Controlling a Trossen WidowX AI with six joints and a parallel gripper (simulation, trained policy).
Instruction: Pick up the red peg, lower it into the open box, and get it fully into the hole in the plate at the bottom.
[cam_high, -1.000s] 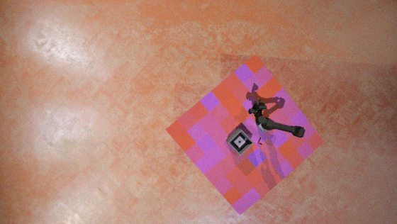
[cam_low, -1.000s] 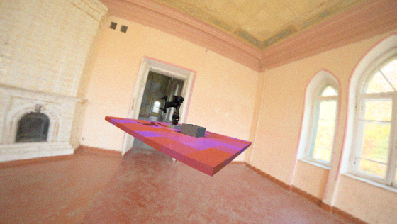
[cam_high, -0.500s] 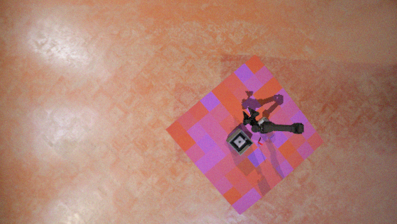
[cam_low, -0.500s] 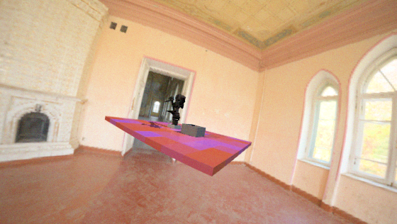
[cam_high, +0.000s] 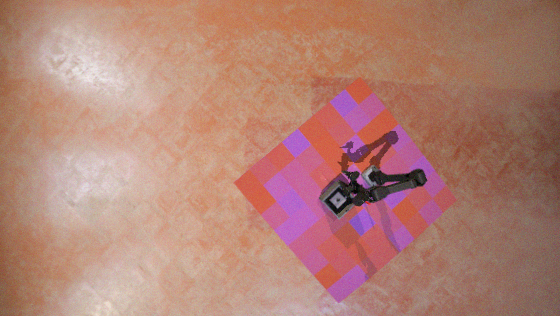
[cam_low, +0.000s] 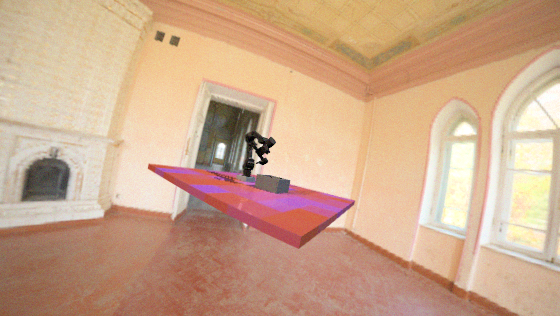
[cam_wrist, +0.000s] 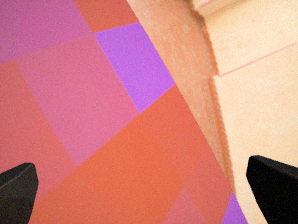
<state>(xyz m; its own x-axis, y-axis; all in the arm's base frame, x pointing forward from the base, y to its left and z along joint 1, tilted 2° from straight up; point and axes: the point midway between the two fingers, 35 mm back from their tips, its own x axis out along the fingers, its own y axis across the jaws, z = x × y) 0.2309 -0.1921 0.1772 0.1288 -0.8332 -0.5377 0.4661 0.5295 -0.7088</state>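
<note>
My gripper tip is 35 cm to the right of the red peg, 16 cm above it and 7 cm past it. From my gripper tip the other things lie so: grey box (18 cm to the left, 18 cm below, 9 cm ahead); plate (18 cm to the left, 16 cm below, 9 cm ahead).
</note>
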